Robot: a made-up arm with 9 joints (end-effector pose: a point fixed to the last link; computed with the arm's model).
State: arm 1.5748 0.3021 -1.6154 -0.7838 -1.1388 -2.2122 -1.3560 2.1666 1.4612
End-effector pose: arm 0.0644 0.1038 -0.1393 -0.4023 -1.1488 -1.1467
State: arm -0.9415 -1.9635 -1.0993 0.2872 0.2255 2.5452 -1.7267 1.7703 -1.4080
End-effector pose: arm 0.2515 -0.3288 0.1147 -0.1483 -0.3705 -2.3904
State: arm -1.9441 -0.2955 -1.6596 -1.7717 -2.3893 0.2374 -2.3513 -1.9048 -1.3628
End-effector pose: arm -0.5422 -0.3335 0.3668 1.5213 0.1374 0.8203
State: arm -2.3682 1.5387 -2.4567 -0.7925 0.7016 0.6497 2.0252 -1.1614 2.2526
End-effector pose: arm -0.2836 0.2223 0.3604 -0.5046 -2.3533 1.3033
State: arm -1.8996 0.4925 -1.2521 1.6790 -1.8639 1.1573 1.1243 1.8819 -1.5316
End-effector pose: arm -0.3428 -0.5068 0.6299 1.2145 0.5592 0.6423
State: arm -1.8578 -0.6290 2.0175 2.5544 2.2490 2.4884 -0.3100 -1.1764 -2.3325
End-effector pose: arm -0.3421 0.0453 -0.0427 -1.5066 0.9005 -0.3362
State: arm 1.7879 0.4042 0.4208 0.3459 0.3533 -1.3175 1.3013 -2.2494 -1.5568
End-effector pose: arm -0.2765 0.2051 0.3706 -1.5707 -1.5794 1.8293
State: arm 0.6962 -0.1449 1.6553 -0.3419 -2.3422 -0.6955 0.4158 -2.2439 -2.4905
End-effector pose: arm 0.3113 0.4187 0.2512 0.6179 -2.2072 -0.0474
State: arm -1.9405 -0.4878 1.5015 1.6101 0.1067 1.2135 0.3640 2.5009 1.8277
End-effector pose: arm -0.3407 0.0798 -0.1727 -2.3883 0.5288 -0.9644
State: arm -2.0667 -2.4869 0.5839 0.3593 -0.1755 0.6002 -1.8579 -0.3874 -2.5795
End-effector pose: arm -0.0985 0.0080 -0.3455 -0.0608 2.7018 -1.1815
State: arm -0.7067 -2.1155 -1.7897 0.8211 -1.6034 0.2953 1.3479 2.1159 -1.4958
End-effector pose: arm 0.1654 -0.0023 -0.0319 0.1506 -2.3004 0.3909
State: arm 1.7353 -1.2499 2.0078 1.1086 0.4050 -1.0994 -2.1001 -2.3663 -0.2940
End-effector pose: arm 0.1572 -0.4777 0.2796 1.3834 1.0242 1.2129
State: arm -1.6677 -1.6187 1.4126 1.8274 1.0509 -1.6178 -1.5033 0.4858 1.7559
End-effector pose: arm 0.1433 0.3663 0.2600 -0.7170 2.0970 -0.5008
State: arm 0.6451 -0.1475 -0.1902 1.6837 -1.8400 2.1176 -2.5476 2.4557 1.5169
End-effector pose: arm 0.2089 0.2892 0.4635 -0.9625 2.8504 -0.7028
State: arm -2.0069 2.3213 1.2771 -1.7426 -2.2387 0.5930 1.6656 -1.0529 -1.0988
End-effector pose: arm 0.0537 -0.2567 0.2685 -1.1703 1.4533 1.6307
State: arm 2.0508 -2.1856 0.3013 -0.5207 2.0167 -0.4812 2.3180 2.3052 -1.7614
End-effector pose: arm 0.3351 0.9249 -0.0742 -0.5721 2.4499 -1.1392
